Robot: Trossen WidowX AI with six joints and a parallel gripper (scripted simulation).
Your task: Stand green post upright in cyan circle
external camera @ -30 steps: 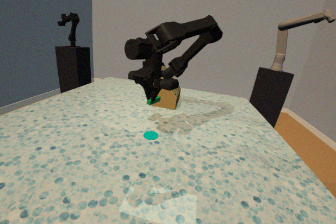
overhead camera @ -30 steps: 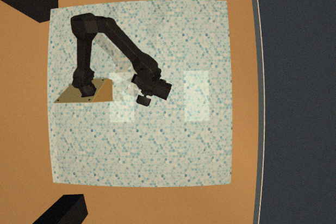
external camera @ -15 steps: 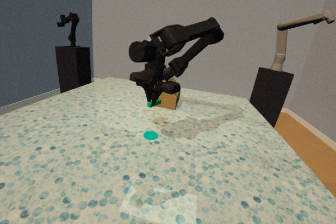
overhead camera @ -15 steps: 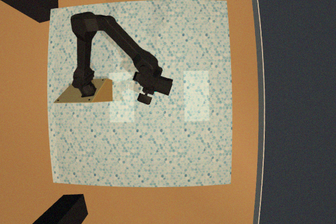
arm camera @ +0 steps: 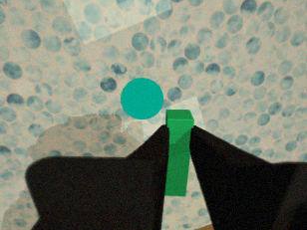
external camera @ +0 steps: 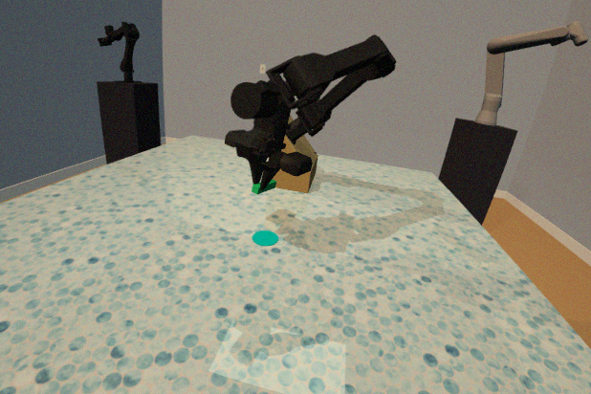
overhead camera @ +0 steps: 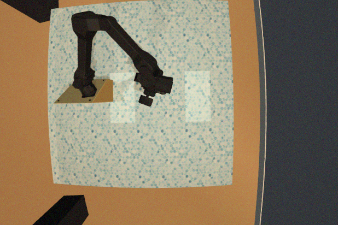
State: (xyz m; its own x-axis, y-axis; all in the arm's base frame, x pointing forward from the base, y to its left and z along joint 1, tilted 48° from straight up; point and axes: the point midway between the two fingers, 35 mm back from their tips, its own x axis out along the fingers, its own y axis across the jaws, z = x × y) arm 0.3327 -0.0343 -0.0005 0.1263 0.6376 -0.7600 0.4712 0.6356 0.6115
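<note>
The cyan circle is 120 mm below my gripper tip and 20 mm to the left of it. Also, from my gripper tip: green post: 20 mm behind, 10 mm to the left.
</note>
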